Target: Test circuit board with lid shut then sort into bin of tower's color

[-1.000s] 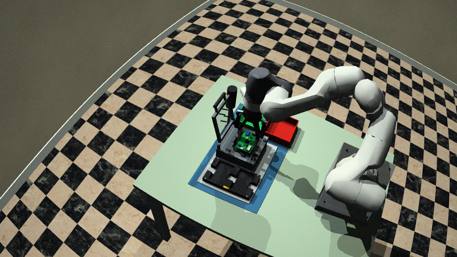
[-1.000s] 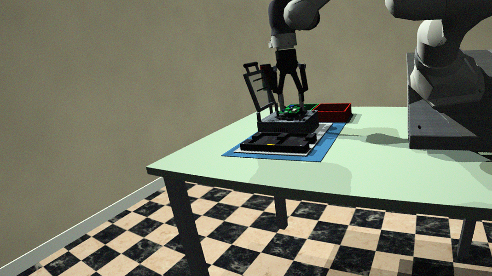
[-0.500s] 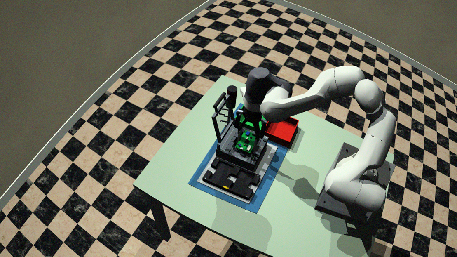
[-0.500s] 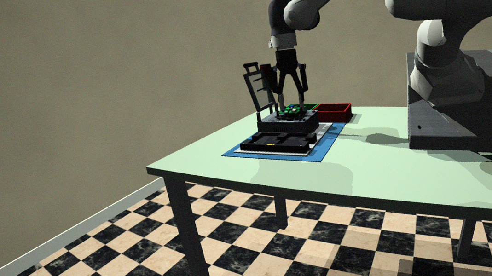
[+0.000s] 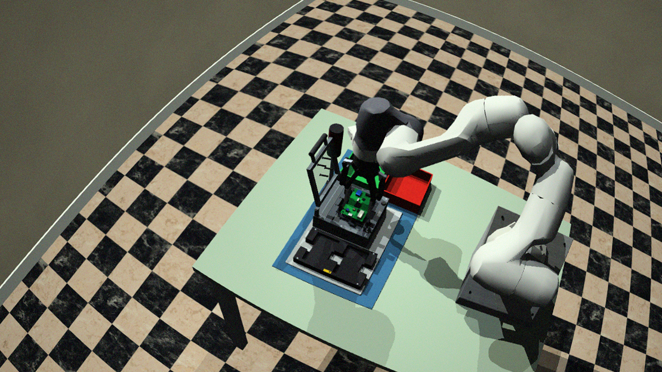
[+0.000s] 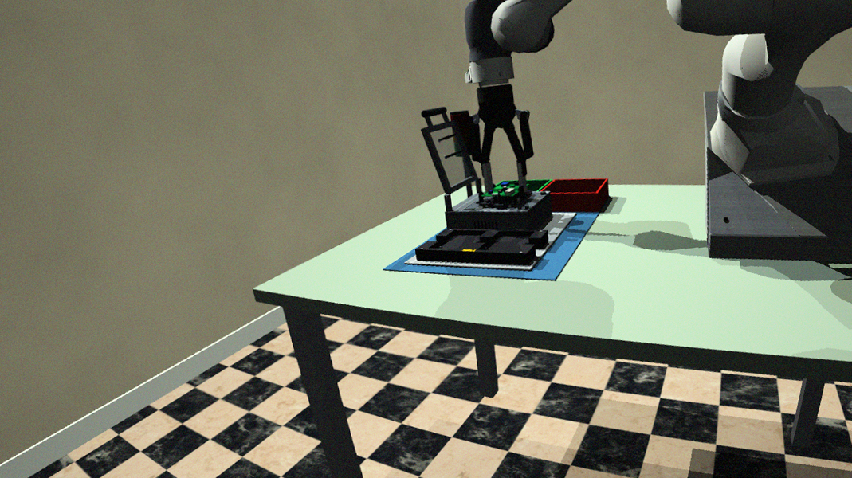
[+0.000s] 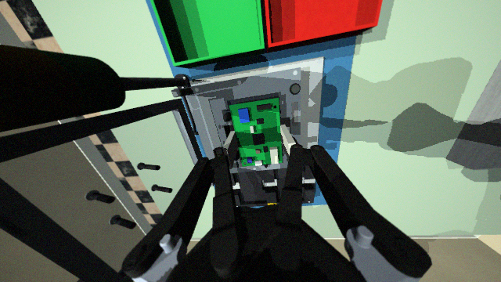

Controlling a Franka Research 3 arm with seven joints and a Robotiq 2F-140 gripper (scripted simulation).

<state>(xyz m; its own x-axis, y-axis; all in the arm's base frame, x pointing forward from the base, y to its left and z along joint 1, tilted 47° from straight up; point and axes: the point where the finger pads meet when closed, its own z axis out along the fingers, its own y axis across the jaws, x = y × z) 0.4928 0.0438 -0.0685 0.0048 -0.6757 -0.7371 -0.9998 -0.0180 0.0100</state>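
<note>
Right now the green circuit board is 2 cm below my hand. From my hand the other things lie so: tester plate: 1 cm ahead, 1 cm to the left, 4 cm below; then tester lid: 13 cm ahead, 8 cm above; then green bin: 5 cm ahead, 20 cm to the right, 9 cm below.
</note>
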